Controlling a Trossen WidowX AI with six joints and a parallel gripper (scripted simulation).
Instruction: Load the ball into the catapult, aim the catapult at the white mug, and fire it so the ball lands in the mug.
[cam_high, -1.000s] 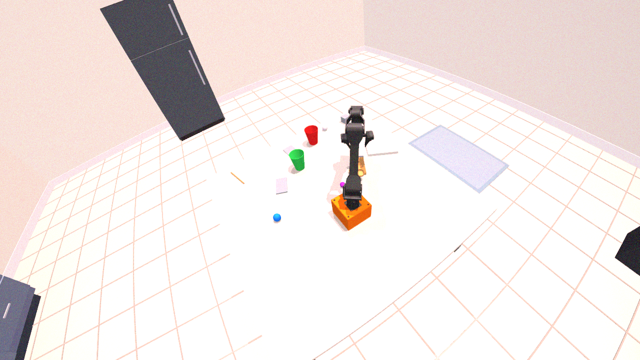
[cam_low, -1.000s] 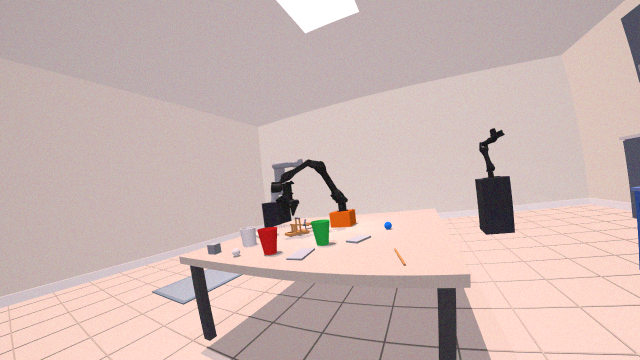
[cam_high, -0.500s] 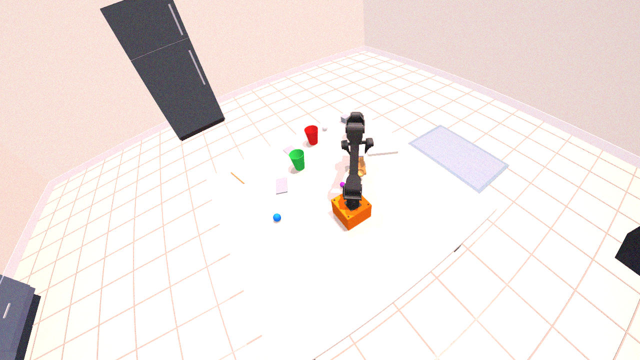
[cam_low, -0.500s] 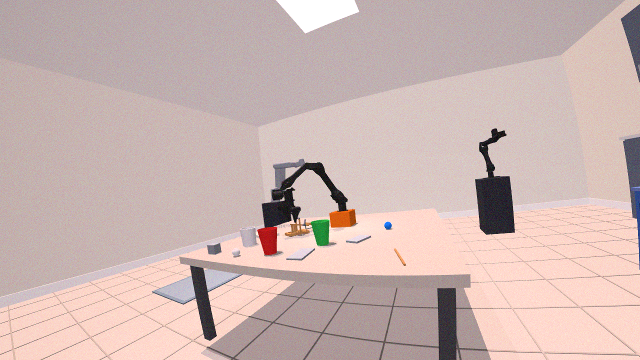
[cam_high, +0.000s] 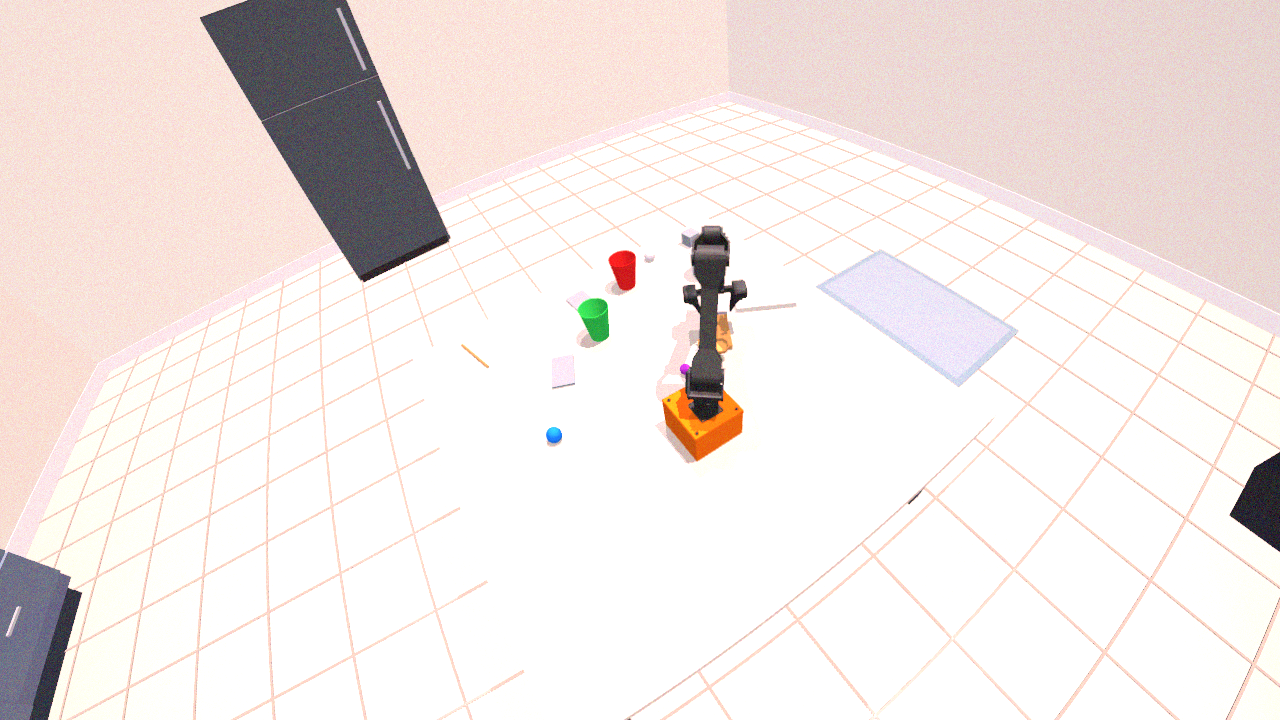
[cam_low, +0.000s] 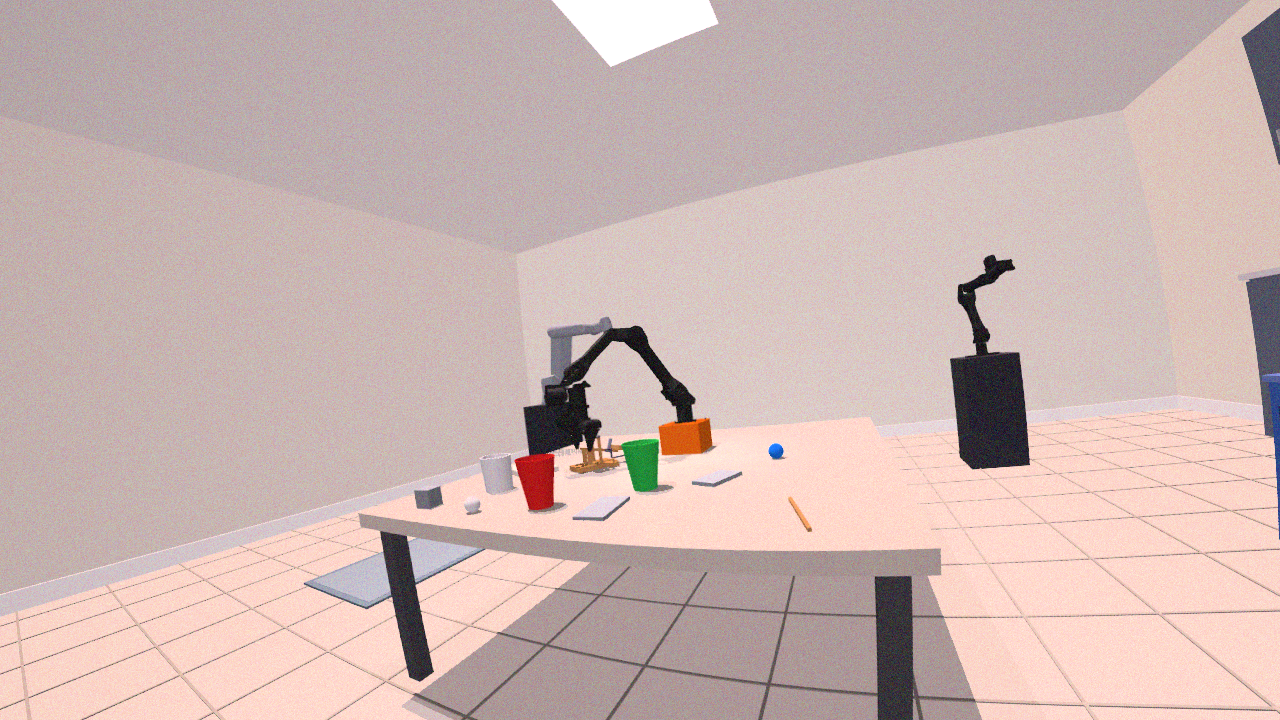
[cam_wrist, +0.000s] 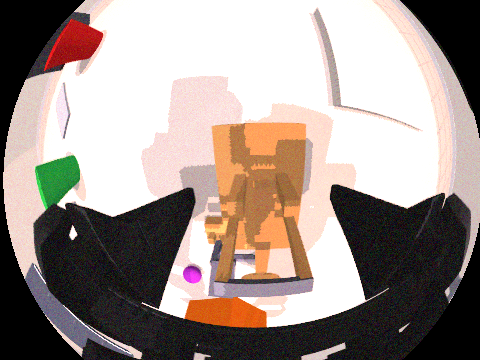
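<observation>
Right now my gripper tip is 180 mm to the right of the magenta ball, 100 mm past it and 50 mm above it. Also, from my gripper tip: green cup: 310 mm to the left, 200 mm ahead, 30 mm below; wooden catapult: 60 mm behind, 50 mm to the left, 10 mm below; white mug: 260 mm ahead, 140 mm to the right, 40 mm below.
</observation>
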